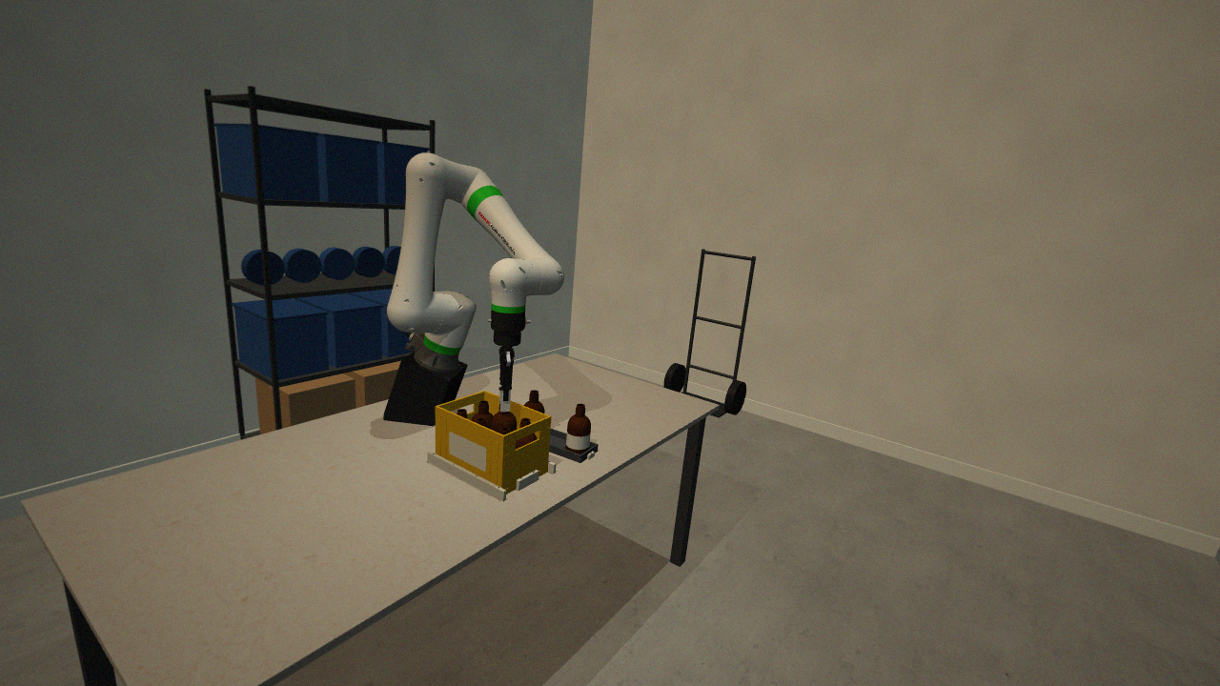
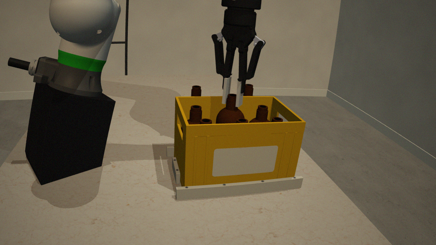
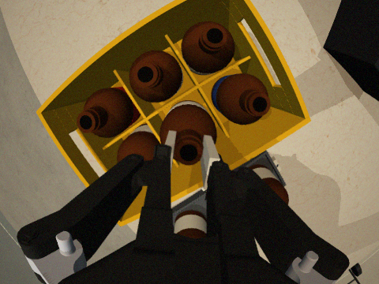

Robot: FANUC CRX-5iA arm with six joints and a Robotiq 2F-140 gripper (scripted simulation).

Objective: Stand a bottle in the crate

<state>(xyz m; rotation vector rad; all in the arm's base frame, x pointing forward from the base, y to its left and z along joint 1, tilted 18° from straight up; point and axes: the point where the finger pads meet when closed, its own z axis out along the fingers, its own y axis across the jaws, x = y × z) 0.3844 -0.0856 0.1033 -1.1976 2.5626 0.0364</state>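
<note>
Now: the yellow crate 4 cm to the right of my hand and 12 cm below it. The rest, counted from my hand: grey tray (3 cm ahead, 19 cm to the left, 19 cm below).
</note>
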